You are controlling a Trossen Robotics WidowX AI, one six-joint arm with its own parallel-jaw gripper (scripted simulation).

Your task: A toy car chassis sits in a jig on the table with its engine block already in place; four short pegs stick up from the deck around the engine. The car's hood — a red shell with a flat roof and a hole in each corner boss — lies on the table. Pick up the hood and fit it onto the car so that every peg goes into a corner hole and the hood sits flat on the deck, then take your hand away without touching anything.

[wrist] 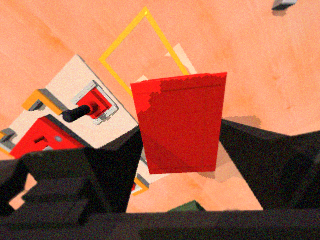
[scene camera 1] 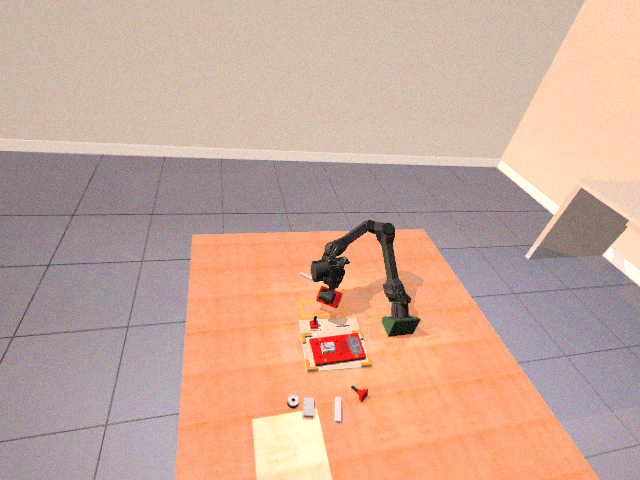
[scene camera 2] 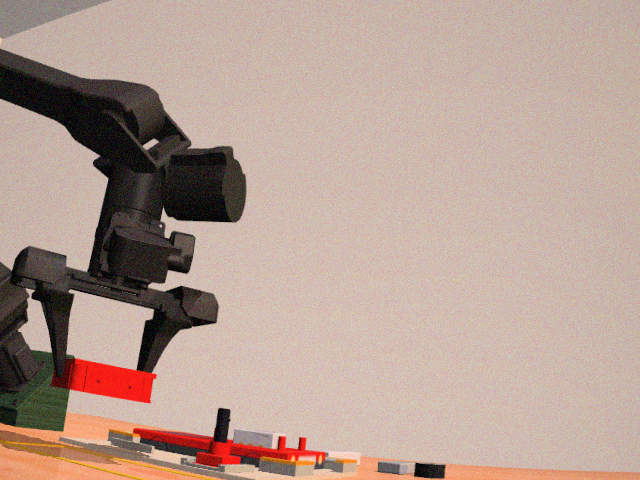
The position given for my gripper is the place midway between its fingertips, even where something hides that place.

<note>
My gripper (scene camera 2: 99, 385) carries a red hood (scene camera 2: 96, 378).
The red hood also shows in the wrist view (wrist: 179, 117). My gripper also shows in the wrist view (wrist: 177, 125).
</note>
